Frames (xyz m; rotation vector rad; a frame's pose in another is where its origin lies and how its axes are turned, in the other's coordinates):
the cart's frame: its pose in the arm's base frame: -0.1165 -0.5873 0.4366 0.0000 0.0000 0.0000
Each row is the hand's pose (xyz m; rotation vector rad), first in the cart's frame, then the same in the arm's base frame.
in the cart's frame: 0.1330 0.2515 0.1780 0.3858 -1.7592 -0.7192
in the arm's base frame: 0.0165 -0.3358 0.6146 0.3858 -1.7592 -0.7192
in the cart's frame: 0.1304 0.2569 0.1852 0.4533 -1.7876 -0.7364
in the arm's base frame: 0.0139 -0.3304 0.6218 0.4533 -1.7876 -0.7364
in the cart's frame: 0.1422 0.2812 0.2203 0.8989 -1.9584 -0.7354
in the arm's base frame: 0.0257 -0.3061 0.6569 0.8989 -1.9584 -0.7354
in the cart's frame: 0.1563 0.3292 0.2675 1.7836 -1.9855 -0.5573
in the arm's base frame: 0.0398 -0.2581 0.7041 1.7836 -1.9855 -0.5573
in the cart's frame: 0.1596 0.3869 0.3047 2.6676 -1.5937 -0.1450
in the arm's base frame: 0.0431 -0.2004 0.7413 2.6676 -1.5937 -0.1450
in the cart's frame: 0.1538 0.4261 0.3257 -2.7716 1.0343 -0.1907
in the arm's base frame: 0.0373 -0.1612 0.7623 -2.7716 1.0343 -0.1907
